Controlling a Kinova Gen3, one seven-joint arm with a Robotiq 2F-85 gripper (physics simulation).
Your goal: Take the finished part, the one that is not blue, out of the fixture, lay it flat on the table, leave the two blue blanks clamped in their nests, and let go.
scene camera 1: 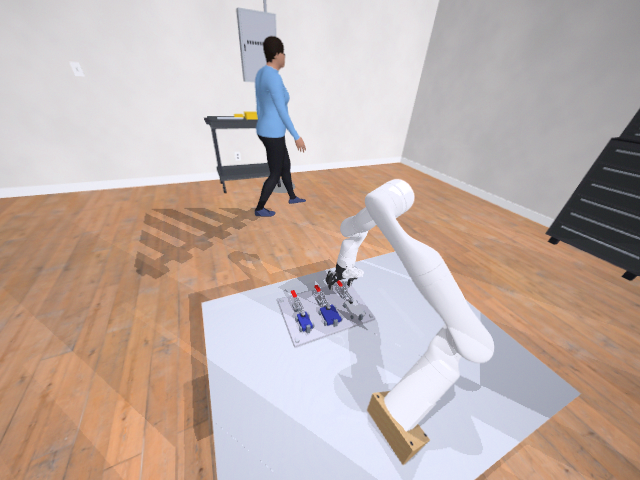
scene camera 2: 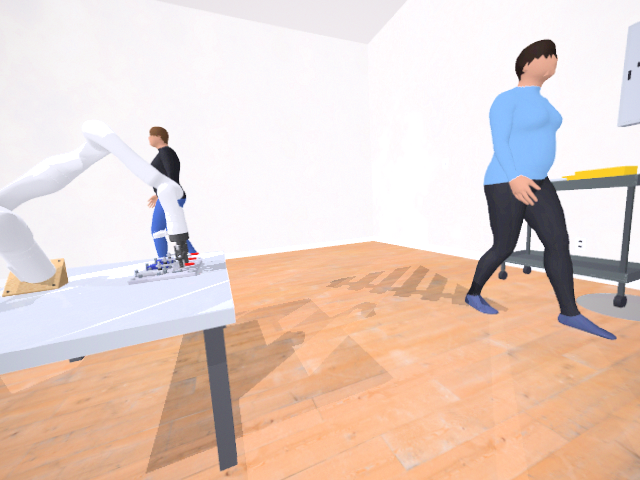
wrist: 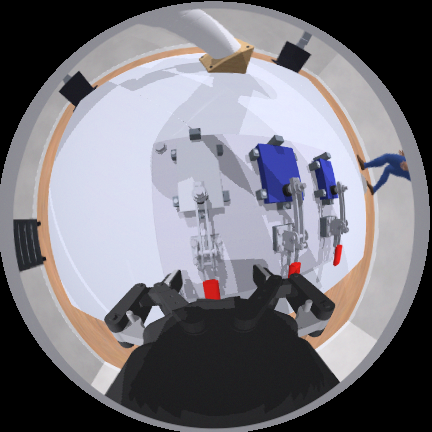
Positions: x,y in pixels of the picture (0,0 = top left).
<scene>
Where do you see a finished part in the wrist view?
196,160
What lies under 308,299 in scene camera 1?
A fixture plate.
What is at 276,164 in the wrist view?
A wider blue blank.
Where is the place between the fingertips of my gripper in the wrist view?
216,275
</scene>
